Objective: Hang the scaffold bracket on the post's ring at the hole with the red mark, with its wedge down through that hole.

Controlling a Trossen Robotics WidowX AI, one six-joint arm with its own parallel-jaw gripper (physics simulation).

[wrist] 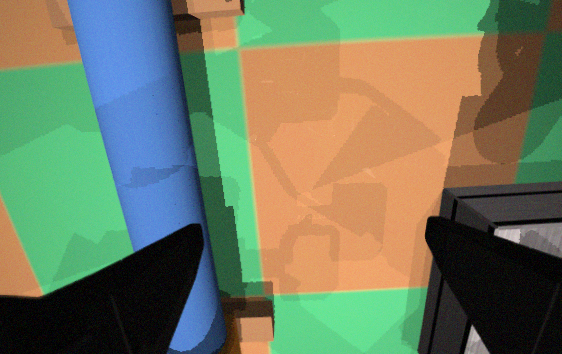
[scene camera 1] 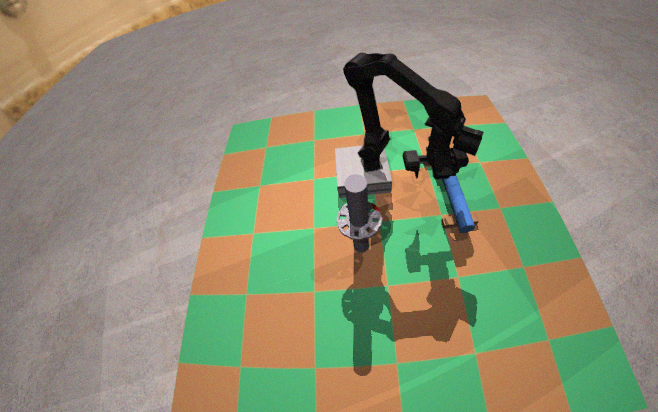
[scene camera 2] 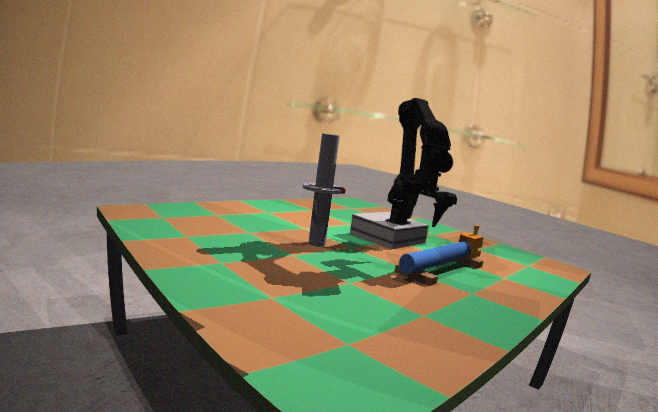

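Note:
The scaffold bracket, a blue tube with an orange head, lies along two low brown supports. A small upright peg stands on its head. The head is hidden behind the arm in scene camera 1; a sliver shows in the wrist view. The grey post stands upright and carries the ring, with a red mark on the side toward the arm. My gripper is open and empty, above the table between tube and base; its left finger overlaps the tube in the wrist view.
The arm's grey base stands behind the post in scene camera 1 and lies under the right finger in the wrist view. The brown supports stick out beside the tube. The table is green and orange chequered.

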